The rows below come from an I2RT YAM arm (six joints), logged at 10 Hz.
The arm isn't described. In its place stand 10 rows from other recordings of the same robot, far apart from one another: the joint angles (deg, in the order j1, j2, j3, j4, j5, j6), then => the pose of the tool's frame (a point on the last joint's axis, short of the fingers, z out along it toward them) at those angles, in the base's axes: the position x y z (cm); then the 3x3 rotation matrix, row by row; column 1 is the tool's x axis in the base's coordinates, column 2 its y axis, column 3 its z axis.
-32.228 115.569 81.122 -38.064 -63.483 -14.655 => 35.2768 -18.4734 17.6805; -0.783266 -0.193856 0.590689; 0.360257 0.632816 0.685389; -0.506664 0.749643 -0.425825
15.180 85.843 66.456 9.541 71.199 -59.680 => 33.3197 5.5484 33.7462; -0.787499 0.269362 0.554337; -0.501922 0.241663 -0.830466; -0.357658 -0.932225 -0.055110
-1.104 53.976 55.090 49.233 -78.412 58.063 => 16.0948 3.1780 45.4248; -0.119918 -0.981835 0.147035; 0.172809 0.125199 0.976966; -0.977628 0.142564 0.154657
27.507 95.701 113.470 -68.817 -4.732 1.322 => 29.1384 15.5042 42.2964; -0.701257 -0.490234 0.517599; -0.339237 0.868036 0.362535; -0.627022 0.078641 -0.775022
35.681 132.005 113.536 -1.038 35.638 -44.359 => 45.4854 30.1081 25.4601; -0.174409 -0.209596 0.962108; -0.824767 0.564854 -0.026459; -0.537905 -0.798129 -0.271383
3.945 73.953 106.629 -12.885 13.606 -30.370 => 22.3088 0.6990 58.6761; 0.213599 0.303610 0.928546; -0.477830 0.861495 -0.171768; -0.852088 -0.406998 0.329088
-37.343 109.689 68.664 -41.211 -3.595 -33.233 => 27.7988 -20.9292 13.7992; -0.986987 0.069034 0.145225; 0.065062 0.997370 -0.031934; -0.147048 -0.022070 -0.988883
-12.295 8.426 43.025 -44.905 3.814 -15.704 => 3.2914 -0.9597 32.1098; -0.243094 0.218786 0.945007; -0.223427 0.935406 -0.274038; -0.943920 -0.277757 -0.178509
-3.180 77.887 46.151 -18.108 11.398 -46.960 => 27.3941 -2.2266 21.0552; -0.653577 -0.433783 0.620217; -0.681256 0.694181 -0.232386; -0.329737 -0.574409 -0.749218
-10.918 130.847 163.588 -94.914 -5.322 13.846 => 41.0451 -7.5811 39.9389; -0.808164 0.349638 0.473946; 0.398565 0.917135 0.003041; -0.433609 0.191356 -0.880549
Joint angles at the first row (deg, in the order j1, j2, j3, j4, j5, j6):
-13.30, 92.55, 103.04, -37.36, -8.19, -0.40
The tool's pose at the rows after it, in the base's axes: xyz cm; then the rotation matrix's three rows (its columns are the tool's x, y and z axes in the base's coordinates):
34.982 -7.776 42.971; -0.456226 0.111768 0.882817; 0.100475 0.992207 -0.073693; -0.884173 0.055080 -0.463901
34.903 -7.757 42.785; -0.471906 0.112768 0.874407; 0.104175 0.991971 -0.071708; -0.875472 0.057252 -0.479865
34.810 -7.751 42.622; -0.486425 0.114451 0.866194; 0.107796 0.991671 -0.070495; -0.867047 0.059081 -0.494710
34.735 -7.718 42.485; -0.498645 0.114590 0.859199; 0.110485 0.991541 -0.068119; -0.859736 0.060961 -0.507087
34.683 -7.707 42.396; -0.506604 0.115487 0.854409; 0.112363 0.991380 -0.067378; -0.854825 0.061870 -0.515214
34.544 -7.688 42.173; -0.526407 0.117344 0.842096; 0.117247 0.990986 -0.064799; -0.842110 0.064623 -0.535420
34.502 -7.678 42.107; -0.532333 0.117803 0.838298; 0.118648 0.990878 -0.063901; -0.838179 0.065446 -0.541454
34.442 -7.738 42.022; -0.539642 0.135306 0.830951; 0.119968 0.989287 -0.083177; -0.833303 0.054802 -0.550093
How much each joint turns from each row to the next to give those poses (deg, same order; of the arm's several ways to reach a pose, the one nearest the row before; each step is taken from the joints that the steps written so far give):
0.02, 0.00, 0.01, -1.03, 0.66, 0.00
0.00, 0.02, -0.01, -1.03, 0.00, 0.00
-0.02, 0.01, 0.01, -0.98, 0.02, 0.00
0.02, -0.01, -0.01, -0.83, -0.02, 0.00
0.00, 0.01, 0.01, -0.55, 0.02, 0.00
-0.02, -0.01, -0.01, -1.38, 0.00, 0.00
0.00, 0.00, 0.01, -0.41, 0.00, 0.00
0.00, 0.01, 0.00, -0.51, 1.18, -0.03

